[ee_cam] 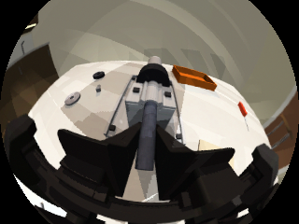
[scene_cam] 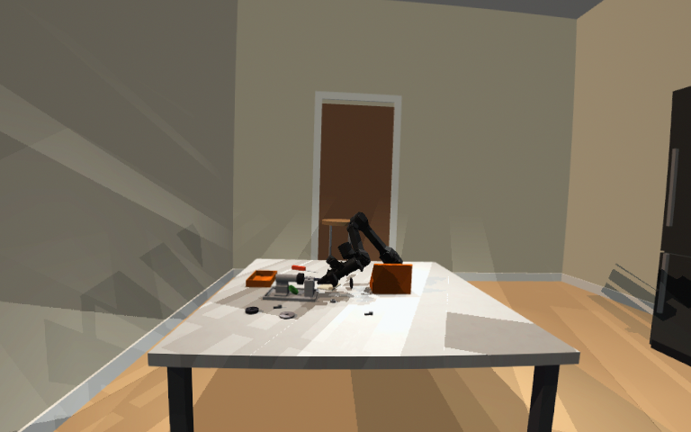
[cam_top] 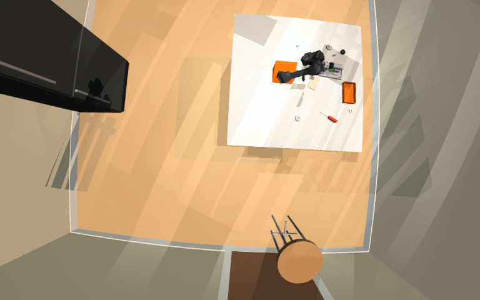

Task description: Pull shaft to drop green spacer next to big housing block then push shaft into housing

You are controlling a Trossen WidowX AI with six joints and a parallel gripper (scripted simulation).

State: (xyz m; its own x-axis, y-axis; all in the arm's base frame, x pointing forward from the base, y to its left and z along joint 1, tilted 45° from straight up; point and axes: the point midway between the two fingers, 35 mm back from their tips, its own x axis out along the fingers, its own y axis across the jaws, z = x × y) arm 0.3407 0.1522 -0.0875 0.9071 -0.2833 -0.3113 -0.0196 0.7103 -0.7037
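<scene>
Right now the grey shaft is 2 cm ahead of my gripper tip and 2 cm above it. Round my gripper tip: green spacer 11 cm ahead, 4 cm below; yellow note 4 cm behind, 16 cm to the right, 6 cm below; dark ring 7 cm ahead, 2 cm above.
</scene>
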